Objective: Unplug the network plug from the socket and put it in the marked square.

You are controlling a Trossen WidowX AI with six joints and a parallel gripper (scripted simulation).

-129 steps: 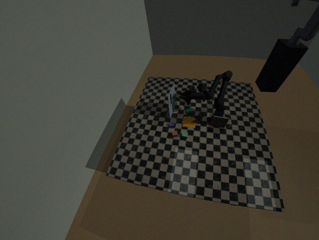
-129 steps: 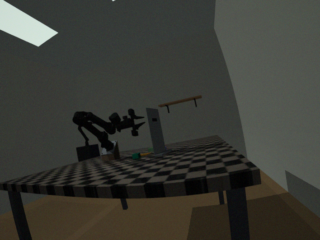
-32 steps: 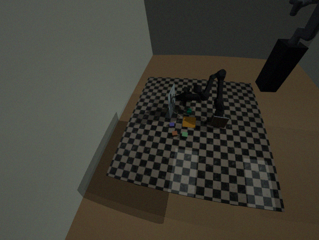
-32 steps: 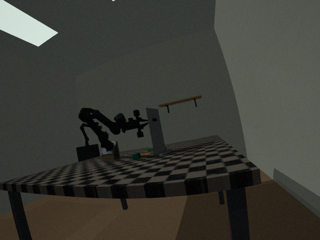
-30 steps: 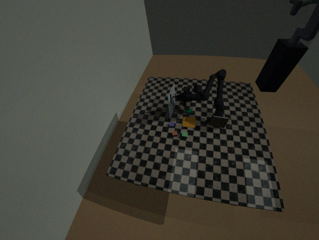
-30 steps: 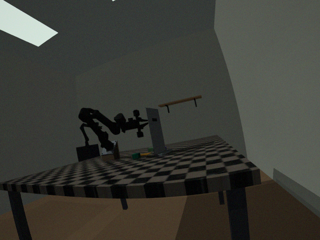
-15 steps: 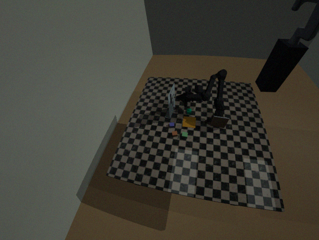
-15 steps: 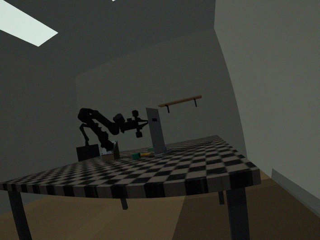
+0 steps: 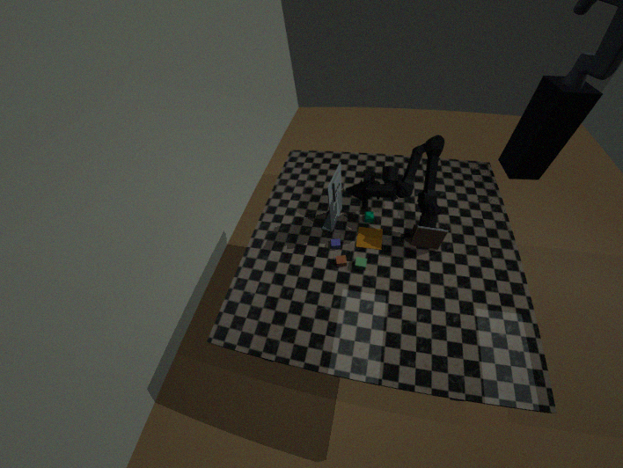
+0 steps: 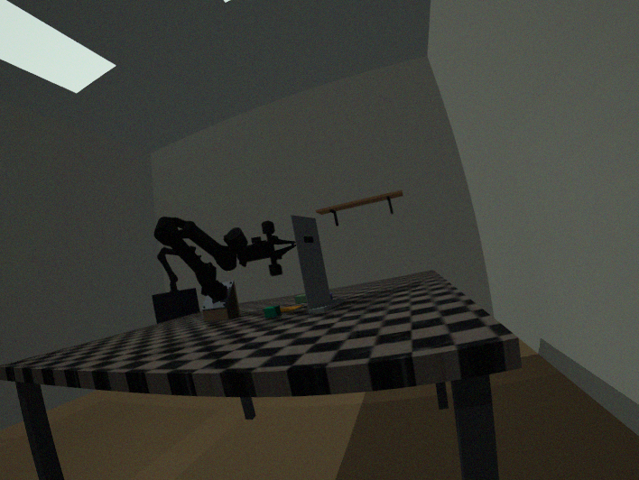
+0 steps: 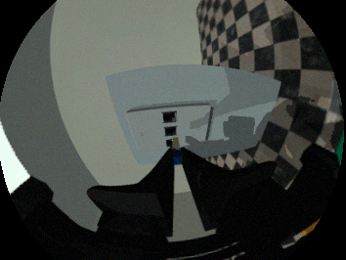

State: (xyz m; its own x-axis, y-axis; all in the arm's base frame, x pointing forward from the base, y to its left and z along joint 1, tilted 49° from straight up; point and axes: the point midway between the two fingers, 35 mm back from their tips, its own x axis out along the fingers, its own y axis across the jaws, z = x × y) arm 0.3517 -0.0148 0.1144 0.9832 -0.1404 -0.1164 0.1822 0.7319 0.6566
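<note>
My gripper tip is now 120 mm past the orange marked square, 100 mm to the right of it and 230 mm above it. The rest, counted from my gripper tip: purple cube: 40 mm ahead, 140 mm to the left, 210 mm below; then grey upright panel: 60 mm ahead, 20 mm to the right, 90 mm below; then network plug: right at my gripper tip.
</note>
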